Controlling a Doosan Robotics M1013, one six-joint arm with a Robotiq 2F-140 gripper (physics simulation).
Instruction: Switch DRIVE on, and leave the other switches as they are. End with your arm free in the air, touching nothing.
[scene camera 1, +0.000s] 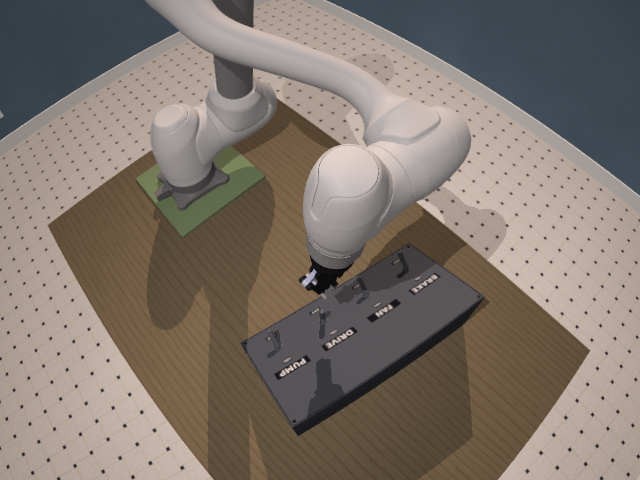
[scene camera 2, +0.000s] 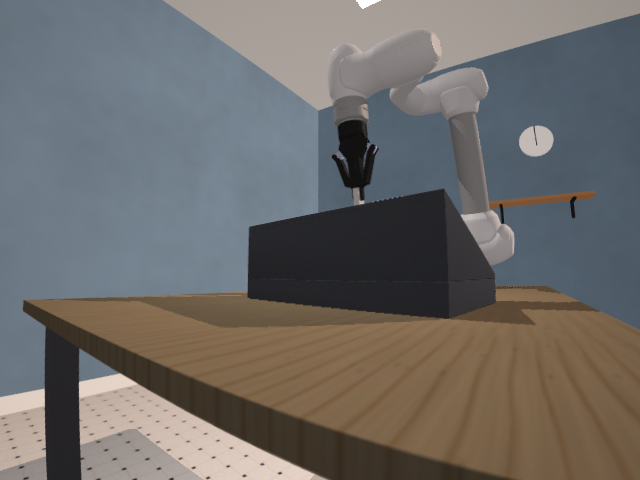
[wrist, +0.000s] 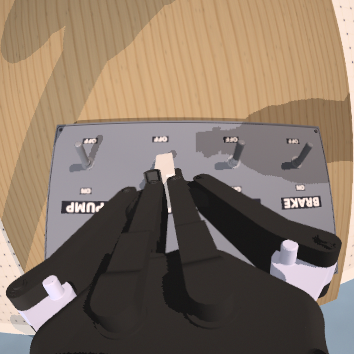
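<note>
The dark switch box (scene camera 1: 377, 335) (scene camera 2: 346, 253) (wrist: 200, 132) stands on the table. The DRIVE lever (scene camera 1: 322, 316) stands differently from its neighbours in scene camera 1 and seems tipped to the ON side; the fingers hide it in the wrist view, where its OFF label (wrist: 160, 139) shows uncovered. The PUMP lever (scene camera 1: 274, 339) (wrist: 82, 154), FAN lever (scene camera 1: 362, 289) (wrist: 238, 153) and BRAKE lever (scene camera 1: 403, 265) (wrist: 303, 153) lean toward OFF. My gripper (scene camera 1: 324, 295) (scene camera 2: 358, 195) (wrist: 166, 166) is shut and empty, above the panel's OFF-side edge near DRIVE, seemingly apart from the lever.
The wooden table (scene camera 1: 522, 335) (scene camera 2: 387, 361) (wrist: 200, 60) carries the box and the green base plate (scene camera 1: 186, 224) under the arm's foot. A wall shelf (scene camera 2: 542, 198) and a clock (scene camera 2: 536, 141) are behind the arm. The arm's shadow falls over the panel.
</note>
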